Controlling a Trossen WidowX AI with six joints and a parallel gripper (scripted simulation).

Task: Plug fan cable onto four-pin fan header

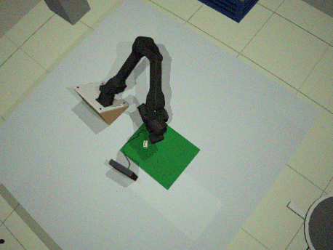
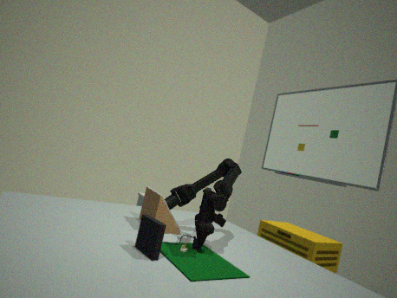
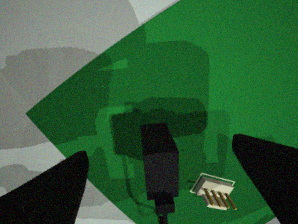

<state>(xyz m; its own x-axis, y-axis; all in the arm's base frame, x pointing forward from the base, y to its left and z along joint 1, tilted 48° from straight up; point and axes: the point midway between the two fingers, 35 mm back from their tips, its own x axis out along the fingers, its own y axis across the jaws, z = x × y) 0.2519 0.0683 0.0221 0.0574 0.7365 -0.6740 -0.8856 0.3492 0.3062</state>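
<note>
Right now my gripper tip is 1 cm past the dark fan plug, 1 cm to the left of it and 1 cm above it. Round my gripper tip: cream four-pin header: 1 cm ahead, 7 cm to the right, 3 cm below; green board: 8 cm ahead, 5 cm to the right, 4 cm below; dark flat fan: 3 cm ahead, 23 cm to the right, 3 cm above.
</note>
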